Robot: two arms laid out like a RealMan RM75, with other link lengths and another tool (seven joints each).
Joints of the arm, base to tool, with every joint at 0 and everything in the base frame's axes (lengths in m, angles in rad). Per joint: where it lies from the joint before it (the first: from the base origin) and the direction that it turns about. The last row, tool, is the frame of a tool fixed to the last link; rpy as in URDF.
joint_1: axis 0 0 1 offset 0 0 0.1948
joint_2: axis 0 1 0 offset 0 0 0
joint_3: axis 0 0 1 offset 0 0 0.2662
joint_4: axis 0 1 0 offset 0 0 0
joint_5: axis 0 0 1 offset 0 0 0.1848
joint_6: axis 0 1 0 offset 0 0 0
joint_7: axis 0 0 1 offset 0 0 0.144
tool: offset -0.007 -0.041 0.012 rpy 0 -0.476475 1.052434
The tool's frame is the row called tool.
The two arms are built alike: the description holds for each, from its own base.
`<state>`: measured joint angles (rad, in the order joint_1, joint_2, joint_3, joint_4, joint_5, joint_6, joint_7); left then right.
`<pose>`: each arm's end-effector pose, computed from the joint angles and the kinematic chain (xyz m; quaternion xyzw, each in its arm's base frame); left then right.
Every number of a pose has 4 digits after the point. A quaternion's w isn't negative.
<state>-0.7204 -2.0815 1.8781 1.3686 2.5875 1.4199 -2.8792 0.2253 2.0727 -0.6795 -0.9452 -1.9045 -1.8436 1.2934</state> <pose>-0.1624 0.3489 -0.1138 -0.8293 0.2582 0.4873 0.0899 0.2958 0.2735 0.0005 -0.6431 0.5928 0.4621 0.1467</pose>
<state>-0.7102 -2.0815 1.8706 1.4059 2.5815 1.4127 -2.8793 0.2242 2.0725 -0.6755 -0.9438 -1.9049 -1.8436 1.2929</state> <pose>-0.1552 0.3489 -0.1122 -0.8344 0.2616 0.4740 0.1033 0.2966 0.2731 0.0010 -0.6416 0.5933 0.4630 0.1481</pose>
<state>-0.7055 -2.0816 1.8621 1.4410 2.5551 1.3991 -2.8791 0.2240 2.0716 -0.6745 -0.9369 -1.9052 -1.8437 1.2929</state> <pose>-0.1445 0.3483 -0.1124 -0.8438 0.2659 0.4517 0.1153 0.2975 0.2726 0.0004 -0.6395 0.5956 0.4632 0.1472</pose>
